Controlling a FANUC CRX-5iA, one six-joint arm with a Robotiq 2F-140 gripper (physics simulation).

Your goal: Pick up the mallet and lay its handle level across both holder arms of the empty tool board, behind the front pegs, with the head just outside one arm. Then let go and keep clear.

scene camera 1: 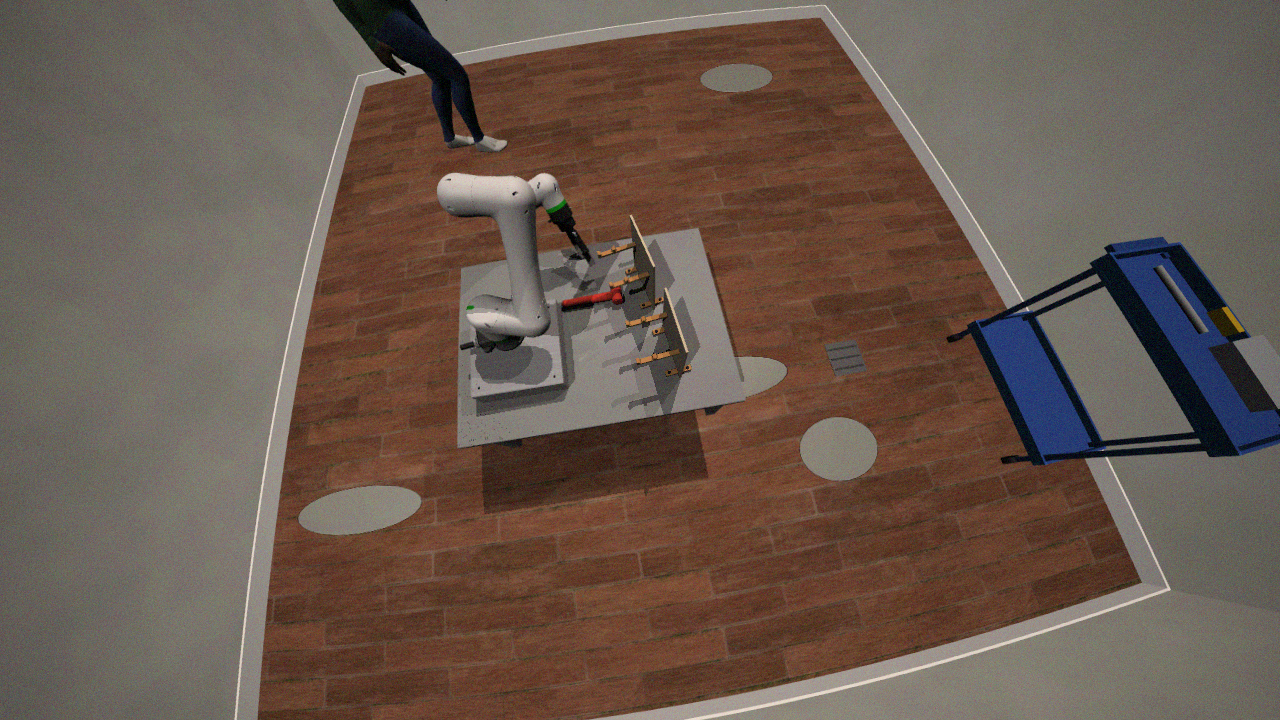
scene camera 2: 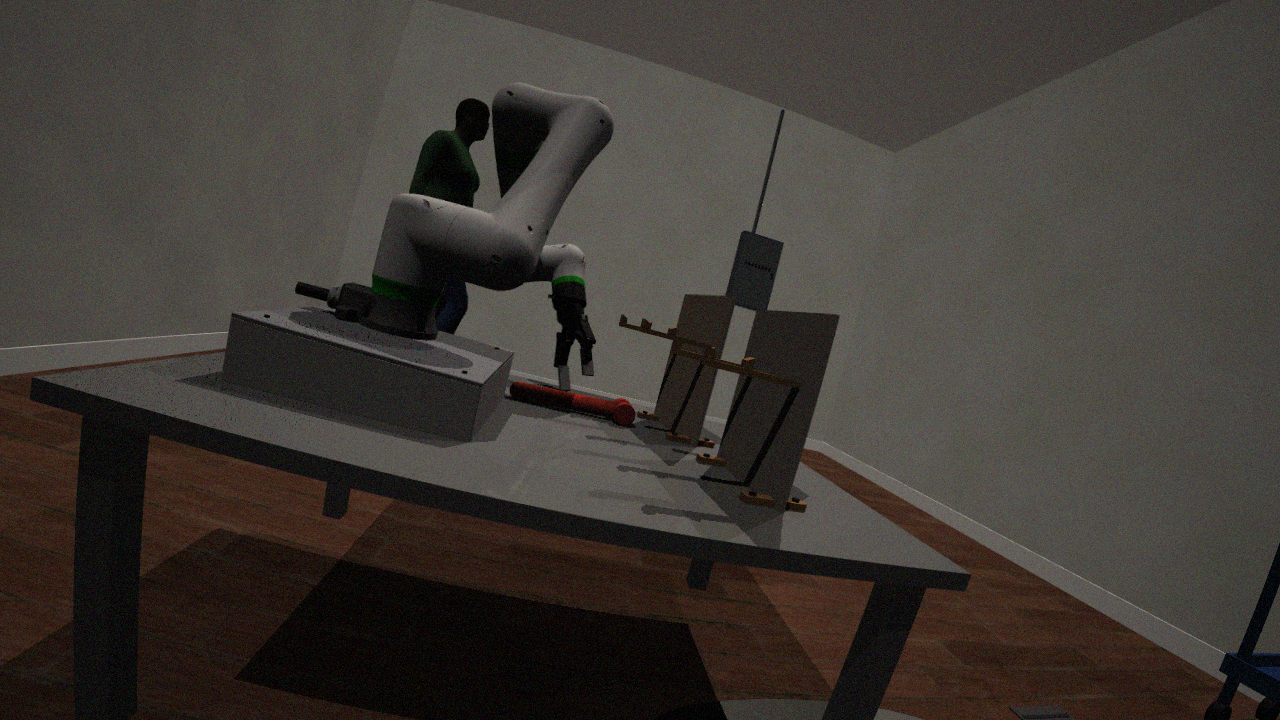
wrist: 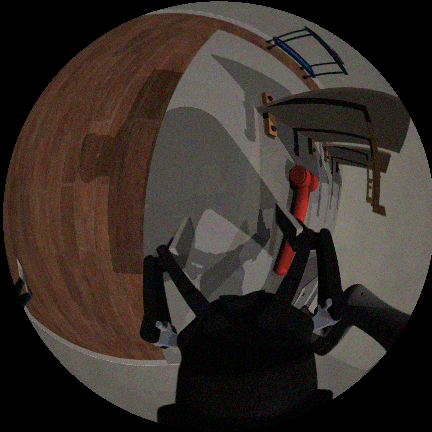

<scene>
The same spot on a tool board: (scene camera 1: 644,265) is (scene camera 2: 698,348).
</scene>
